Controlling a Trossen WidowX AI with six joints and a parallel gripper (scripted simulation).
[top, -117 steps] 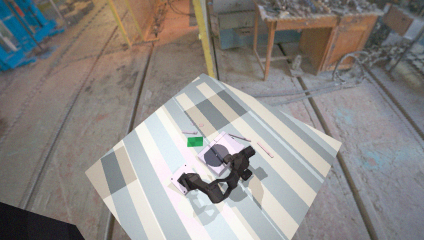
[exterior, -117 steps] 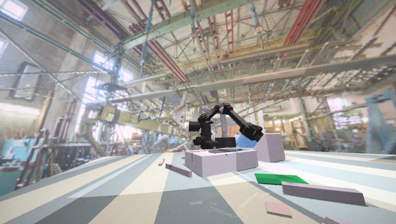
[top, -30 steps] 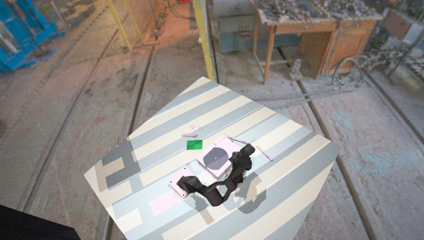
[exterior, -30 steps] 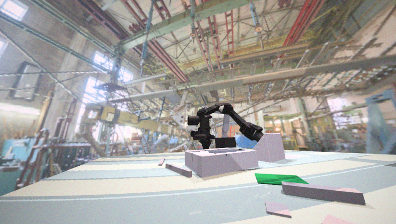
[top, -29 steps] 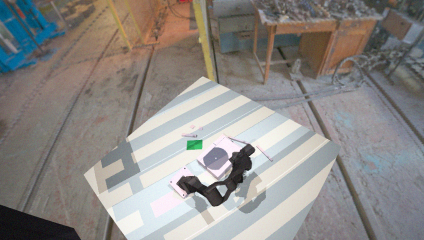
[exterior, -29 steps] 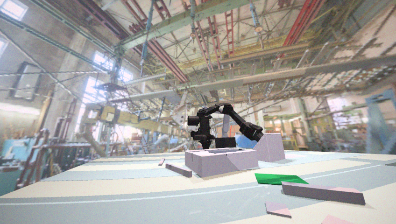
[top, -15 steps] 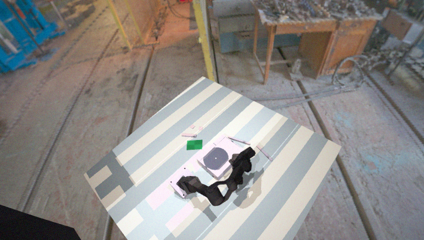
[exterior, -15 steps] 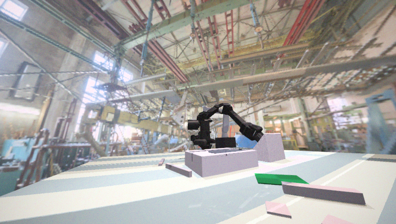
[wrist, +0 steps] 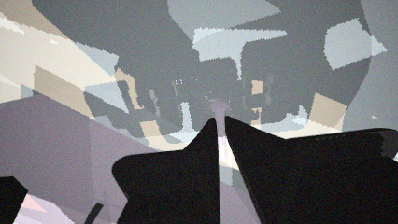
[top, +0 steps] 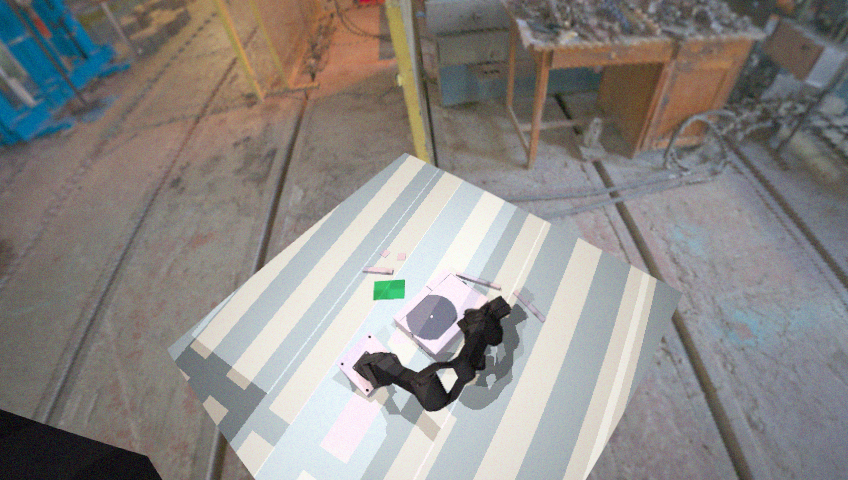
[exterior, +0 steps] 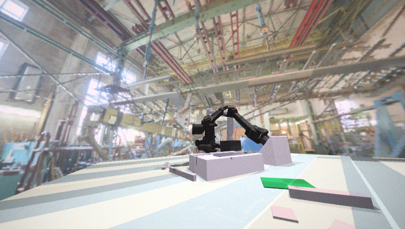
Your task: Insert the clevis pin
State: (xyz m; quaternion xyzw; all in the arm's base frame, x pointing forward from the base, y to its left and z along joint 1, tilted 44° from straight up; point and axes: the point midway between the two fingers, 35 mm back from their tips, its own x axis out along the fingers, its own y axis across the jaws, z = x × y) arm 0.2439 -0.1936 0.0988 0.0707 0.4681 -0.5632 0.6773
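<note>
My gripper tip is now 10 mm past the clevis pin, 10 mm to the right of it and 10 mm below it. Also, from my gripper tip: grey disc: 160 mm to the left, 60 mm above; steel tray: 40 mm ahead, 150 mm to the left, 40 mm above; green patch: 20 mm ahead, 370 mm to the left.
</note>
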